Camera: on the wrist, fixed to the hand. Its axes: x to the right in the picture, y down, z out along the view.
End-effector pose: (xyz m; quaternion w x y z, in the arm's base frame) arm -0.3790 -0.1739 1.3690 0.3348 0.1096 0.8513 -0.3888
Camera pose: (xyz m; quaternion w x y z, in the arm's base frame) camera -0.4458 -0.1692 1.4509 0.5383 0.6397 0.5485 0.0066
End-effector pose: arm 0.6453 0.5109 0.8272 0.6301 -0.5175 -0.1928 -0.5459
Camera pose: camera 0.5536 0.4583 0.8281 0.7925 -0.5580 0.2413 0.0491
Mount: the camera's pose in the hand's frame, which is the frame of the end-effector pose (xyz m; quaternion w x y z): -0.0038 -0.0749 -0.0746 0.7148 -0.0637 -0.0252 0.6960
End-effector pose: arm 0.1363 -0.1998 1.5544 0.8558 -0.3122 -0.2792 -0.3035
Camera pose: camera 0.1033 -0.2975 1.5308 0.7960 -0.4797 0.0155 0.3688
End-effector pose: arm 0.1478 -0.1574 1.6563 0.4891 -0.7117 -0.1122 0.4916
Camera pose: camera 0.2304 -0.1664 1.7218 0.0407 0.6056 -0.3715 -0.7026
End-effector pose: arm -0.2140 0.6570 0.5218 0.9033 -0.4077 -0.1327 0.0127
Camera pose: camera -0.2054 0.5518 0.5292 0.6075 -0.4410 0.1653 0.6396
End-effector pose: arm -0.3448 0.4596 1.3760 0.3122 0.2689 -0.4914 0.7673
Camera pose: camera -0.2945 0.5517 1.3894 0.3061 0.1504 0.5951 -0.7277
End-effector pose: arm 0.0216 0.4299 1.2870 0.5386 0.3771 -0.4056 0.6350
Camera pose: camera 0.0931 0.5040 1.2628 0.0432 0.0311 0.6064 -0.7934
